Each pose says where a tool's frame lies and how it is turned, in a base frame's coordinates. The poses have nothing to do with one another.
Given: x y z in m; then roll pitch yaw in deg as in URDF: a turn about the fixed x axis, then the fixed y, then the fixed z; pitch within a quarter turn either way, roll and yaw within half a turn.
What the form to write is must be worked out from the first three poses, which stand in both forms.
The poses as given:
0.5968 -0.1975 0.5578 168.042 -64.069 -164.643
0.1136 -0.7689 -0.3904 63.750 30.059 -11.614
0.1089 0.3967 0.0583 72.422 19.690 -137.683
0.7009 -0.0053 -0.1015 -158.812 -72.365 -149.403
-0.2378 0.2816 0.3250 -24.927 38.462 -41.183
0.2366 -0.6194 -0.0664 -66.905 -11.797 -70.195
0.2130 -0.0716 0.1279 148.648 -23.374 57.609
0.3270 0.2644 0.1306 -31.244 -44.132 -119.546
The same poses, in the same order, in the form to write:
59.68 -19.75 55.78 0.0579 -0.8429 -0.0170 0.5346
11.36 -76.89 -39.04 0.5297 0.1675 -0.2192 0.8021
10.89 39.67 5.83 0.3388 -0.4930 -0.7778 0.1927
70.09 -0.53 -10.15 0.3140 -0.7366 0.2962 0.5206
-23.78 28.16 32.50 -0.0776 0.3727 -0.2577 0.8880
23.66 -61.94 -6.64 -0.4979 0.2451 -0.5235 0.6465
21.30 -7.16 12.79 0.8526 0.4063 0.2984 0.1379
32.70 26.44 13.06 -0.4382 0.0335 -0.8221 0.3619

